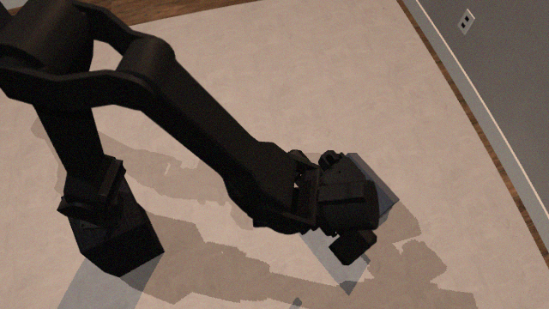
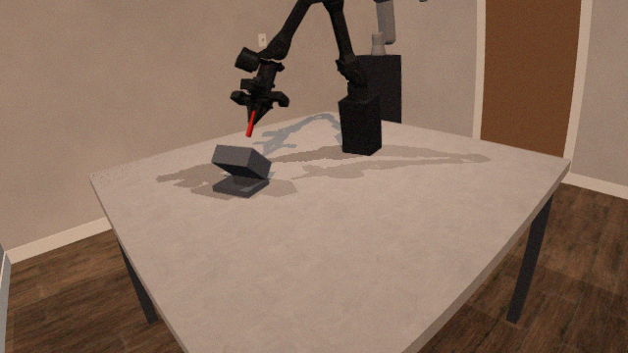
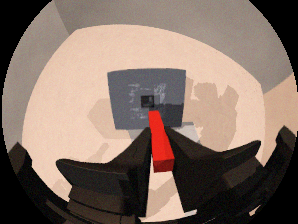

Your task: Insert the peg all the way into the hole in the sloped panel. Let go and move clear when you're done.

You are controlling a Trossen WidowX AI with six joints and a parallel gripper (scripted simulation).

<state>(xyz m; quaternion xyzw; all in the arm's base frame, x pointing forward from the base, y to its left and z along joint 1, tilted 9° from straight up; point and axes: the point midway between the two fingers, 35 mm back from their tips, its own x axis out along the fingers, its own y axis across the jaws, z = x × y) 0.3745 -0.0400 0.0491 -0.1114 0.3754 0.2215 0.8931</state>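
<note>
My gripper is now 9 cm short of the dark base plate, 6 cm to the right of it and 19 cm above it. The rest, counted from my hand: red peg: 2 cm ahead, 1 cm to the left, 3 cm below.
</note>
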